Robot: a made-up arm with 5 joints. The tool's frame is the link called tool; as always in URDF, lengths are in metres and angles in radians. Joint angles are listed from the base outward. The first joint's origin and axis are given. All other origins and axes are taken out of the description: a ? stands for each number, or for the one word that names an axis. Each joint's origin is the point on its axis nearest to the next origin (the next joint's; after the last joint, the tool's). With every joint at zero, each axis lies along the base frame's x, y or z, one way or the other. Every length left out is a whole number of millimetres.
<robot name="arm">
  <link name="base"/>
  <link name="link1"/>
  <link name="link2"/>
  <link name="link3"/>
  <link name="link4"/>
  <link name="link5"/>
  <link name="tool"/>
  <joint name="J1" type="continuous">
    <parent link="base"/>
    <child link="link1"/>
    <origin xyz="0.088 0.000 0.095"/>
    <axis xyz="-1 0 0"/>
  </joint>
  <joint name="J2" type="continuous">
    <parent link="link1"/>
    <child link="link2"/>
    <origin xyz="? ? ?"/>
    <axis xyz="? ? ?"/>
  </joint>
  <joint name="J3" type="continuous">
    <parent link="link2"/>
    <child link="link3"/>
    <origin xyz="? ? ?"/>
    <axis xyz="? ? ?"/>
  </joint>
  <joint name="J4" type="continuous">
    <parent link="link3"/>
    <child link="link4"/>
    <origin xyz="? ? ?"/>
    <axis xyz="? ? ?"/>
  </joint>
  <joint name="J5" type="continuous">
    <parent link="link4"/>
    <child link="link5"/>
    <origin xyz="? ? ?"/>
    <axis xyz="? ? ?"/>
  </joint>
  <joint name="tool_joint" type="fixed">
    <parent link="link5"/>
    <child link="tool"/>
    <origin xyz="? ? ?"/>
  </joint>
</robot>
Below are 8 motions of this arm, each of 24 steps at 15 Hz.
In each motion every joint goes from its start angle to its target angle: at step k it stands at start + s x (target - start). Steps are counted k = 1, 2, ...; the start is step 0. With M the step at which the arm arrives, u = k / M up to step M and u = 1 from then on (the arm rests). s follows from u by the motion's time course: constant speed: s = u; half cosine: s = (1 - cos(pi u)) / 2; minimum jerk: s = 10 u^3 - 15 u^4 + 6 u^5.
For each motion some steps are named. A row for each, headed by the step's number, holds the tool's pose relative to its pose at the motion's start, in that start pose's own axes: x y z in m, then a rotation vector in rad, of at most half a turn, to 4 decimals.
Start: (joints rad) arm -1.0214 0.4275 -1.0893 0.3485 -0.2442
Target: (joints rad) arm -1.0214 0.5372 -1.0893 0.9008 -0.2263
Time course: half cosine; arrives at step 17
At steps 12, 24:
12: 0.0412 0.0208 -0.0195 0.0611 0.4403 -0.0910
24: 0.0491 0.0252 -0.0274 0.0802 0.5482 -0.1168

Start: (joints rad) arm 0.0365 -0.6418 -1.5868 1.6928 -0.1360
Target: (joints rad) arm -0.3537 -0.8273 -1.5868 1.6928 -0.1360
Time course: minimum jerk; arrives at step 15
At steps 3, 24:
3: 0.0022 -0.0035 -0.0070 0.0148 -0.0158 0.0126
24: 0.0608 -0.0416 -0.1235 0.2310 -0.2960 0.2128

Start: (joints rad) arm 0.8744 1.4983 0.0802 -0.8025 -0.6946
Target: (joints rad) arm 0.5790 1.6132 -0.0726 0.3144 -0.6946
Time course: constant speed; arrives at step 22
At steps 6, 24:
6: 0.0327 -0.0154 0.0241 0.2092 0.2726 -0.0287
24: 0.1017 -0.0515 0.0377 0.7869 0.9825 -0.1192

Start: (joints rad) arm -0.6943 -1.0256 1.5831 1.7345 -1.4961
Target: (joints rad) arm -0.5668 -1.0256 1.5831 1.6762 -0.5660
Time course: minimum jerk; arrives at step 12
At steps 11, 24:
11: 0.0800 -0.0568 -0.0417 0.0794 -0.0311 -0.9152
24: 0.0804 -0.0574 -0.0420 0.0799 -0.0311 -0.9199

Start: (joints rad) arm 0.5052 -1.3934 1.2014 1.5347 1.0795
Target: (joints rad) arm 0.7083 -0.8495 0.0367 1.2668 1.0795
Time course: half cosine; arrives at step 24
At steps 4, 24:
4: -0.0160 -0.0040 0.0039 0.0815 -0.0228 0.0316
24: -0.1578 -0.1874 -0.1093 1.3312 -0.0761 0.1648

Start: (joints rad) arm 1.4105 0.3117 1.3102 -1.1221 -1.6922
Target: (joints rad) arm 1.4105 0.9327 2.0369 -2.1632 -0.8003
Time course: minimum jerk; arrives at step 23
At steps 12, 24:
12: 0.1900 0.1161 -0.0430 -0.1669 -0.0557 -0.8154
24: 0.3743 0.1272 -0.0531 -0.3060 -0.1250 -1.5075

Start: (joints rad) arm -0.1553 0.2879 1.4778 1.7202 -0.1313
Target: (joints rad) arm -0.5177 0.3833 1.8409 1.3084 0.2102
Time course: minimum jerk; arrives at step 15
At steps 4, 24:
4: 0.0189 0.0234 0.0044 -0.0418 0.0115 -0.0323
24: 0.1597 0.1914 -0.0199 -0.3484 0.0577 -0.2547

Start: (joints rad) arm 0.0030 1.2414 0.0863 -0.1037 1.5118
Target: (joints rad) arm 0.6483 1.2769 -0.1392 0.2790 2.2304
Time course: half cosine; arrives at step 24
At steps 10, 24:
10: 0.0373 0.0263 0.0151 0.1743 -0.0631 -0.2795
24: 0.0980 0.0381 0.0557 0.5065 -0.0512 -0.7494

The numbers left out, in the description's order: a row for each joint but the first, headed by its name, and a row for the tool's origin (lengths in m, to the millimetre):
J2: xyz 0.000 0.001 -0.233, axis 0 0 -1
J3: xyz -0.346 -0.251 0.000, axis 0 1 0
J4: xyz 0.115 0.000 0.044, axis 0 1 0
J5: xyz 0.110 0.000 0.109, axis 0 0 -1
tool: xyz -0.046 0.108 0.000

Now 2 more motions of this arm.
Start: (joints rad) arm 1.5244 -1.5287 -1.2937 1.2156 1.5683
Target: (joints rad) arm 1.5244 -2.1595 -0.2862 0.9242 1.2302
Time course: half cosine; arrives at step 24
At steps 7, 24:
7: 0.0054 0.0591 -0.0351 -0.1399 0.0060 0.1895
24: -0.0507 0.2124 -0.2203 -0.7282 -0.0586 0.9422

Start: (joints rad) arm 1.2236 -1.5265 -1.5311 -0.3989 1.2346
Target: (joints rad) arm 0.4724 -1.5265 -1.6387 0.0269 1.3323
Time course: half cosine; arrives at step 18
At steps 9, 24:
9: -0.0554 -0.1694 0.0289 0.2043 -0.0707 -0.0646
24: -0.1116 -0.3345 -0.0049 0.4130 -0.1288 -0.1283

